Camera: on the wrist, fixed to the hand. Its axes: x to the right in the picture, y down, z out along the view.
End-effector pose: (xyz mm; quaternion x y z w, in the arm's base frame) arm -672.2 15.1 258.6 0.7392 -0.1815 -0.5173 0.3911
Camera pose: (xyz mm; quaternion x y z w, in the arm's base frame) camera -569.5 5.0 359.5 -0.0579 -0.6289 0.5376 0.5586
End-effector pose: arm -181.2 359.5 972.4 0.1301 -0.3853 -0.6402 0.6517
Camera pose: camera -37.4 353.8 961.6 -0.2396 0.0221 0.6518 0.7192
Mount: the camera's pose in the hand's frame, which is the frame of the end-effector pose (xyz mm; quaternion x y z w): -15.1 97.6 -105.2 -0.0127 0.2229 0.9747 0.0117
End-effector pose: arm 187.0 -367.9 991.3 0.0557 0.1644 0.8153 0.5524
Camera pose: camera 78.0 -436.3 926.0 0.0279 -0.0604 -0.5625 0.8241
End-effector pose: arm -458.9 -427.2 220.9 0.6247 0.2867 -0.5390 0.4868
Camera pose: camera -335.1 -363.5 258.7 0.4007 -0.4902 0.6111 0.4751
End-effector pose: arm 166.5 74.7 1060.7 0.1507 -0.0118 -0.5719 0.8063
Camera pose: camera 271.1 142.1 987.7 0.1075 0.0400 0.8126 0.5714
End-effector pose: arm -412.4 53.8 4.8 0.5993 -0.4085 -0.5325 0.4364
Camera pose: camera -311.7 49.6 108.0 -0.2780 -0.4849 0.5475 0.6228
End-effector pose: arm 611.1 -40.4 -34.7 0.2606 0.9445 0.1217 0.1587
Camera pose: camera 629.5 17.6 96.2 -0.8945 0.2091 -0.2262 0.3240
